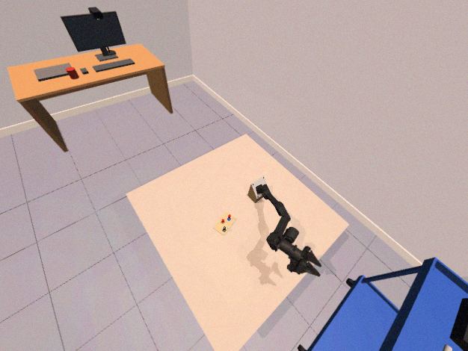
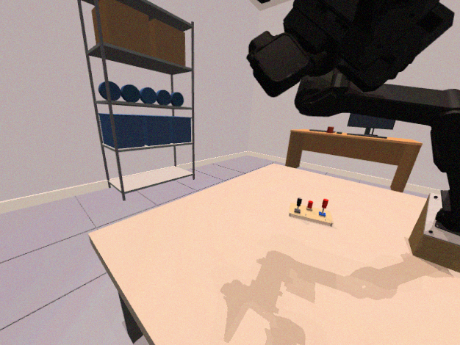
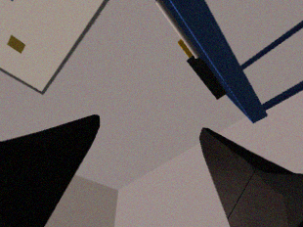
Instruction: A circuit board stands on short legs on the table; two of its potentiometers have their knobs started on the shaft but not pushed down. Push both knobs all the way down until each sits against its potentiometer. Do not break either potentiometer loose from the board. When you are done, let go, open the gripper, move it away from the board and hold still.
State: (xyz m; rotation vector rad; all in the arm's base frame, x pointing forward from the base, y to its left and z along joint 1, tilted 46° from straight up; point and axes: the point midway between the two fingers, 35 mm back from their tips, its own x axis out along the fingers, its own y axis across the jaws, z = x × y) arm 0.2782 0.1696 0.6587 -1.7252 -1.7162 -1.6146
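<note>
Right now the red knob is 58 cm to the right of my gripper tip, 42 cm below it and 8 cm ahead of it. From my gripper tip the other things lie so: dark square part 52 cm to the right, 44 cm below, 16 cm ahead.
</note>
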